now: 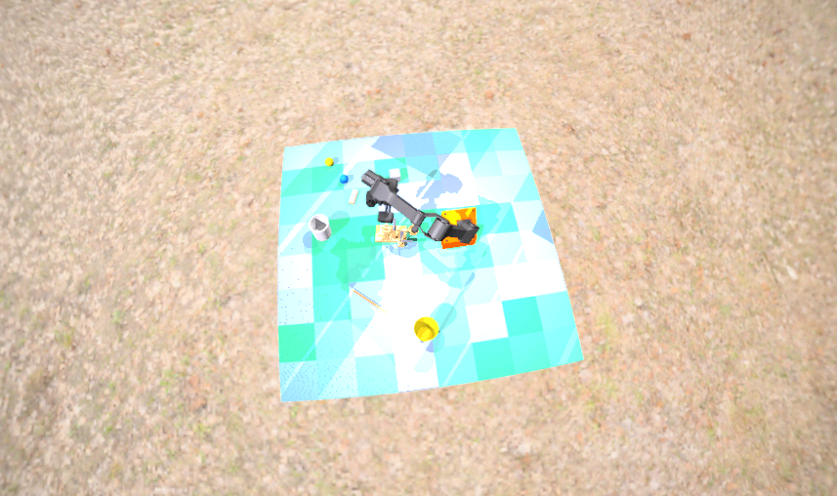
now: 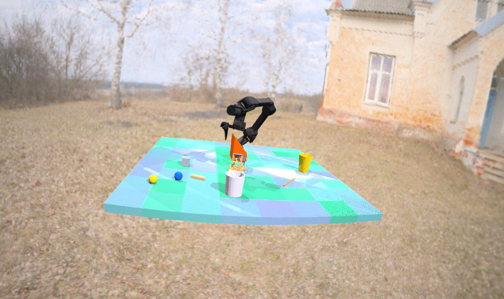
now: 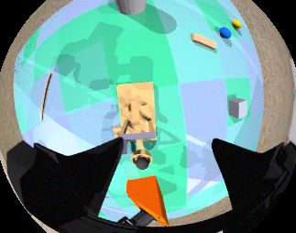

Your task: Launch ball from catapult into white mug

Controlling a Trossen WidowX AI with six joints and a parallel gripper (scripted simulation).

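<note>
The black ball is 12 cm below my gripper tip, 11 cm behind it and 6 cm to the left of it. From my gripper tip the other things lie so: grey cube: 27 cm to the right, 15 cm below, 6 cm behind; then wooden catapult: 13 cm below, 6 cm to the left, 4 cm behind; then small wooden block: 19 cm to the right, 17 cm below, 15 cm ahead.
</note>
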